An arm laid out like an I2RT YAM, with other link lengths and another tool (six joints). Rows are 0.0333 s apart.
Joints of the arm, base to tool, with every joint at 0 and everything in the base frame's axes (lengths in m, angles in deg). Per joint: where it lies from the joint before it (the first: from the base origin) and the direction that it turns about. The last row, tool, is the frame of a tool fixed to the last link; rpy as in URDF.
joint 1: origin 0 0 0.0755 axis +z
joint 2: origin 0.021 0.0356 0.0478 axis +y
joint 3: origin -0.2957 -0.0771 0 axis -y
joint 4: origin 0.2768 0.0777 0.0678 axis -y
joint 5: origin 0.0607 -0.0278 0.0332 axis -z
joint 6: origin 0.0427 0 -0.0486 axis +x
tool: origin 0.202 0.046 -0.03 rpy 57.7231 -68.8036 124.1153
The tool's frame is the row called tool.
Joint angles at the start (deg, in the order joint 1, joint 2, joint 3, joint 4, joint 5, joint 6):
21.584, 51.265, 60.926, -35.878, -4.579, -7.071
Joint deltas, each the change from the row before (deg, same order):
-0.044, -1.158, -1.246, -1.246, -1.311, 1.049
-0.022, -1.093, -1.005, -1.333, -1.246, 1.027
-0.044, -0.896, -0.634, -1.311, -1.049, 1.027
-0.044, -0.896, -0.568, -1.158, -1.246, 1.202
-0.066, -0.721, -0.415, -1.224, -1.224, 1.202
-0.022, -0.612, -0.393, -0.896, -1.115, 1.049
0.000, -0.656, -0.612, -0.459, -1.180, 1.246
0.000, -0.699, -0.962, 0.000, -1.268, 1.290
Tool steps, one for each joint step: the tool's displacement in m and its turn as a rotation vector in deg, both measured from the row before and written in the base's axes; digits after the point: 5 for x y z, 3 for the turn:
-0.01110, 0.00192, -0.00851, 0.893, 1.890, 0.653
-0.01092, 0.00178, -0.00704, 0.884, 1.812, 0.595
-0.00941, 0.00133, -0.00478, 0.869, 1.617, 0.372
-0.00940, 0.00227, -0.00323, 1.168, 1.549, 0.434
-0.00892, 0.00218, -0.00297, 1.121, 1.650, 0.370
-0.00753, 0.00236, -0.00212, 1.042, 1.353, 0.380
-0.00678, 0.00310, -0.00177, 1.298, 1.239, 0.342
-0.00612, 0.00368, -0.00255, 1.416, 1.161, 0.386

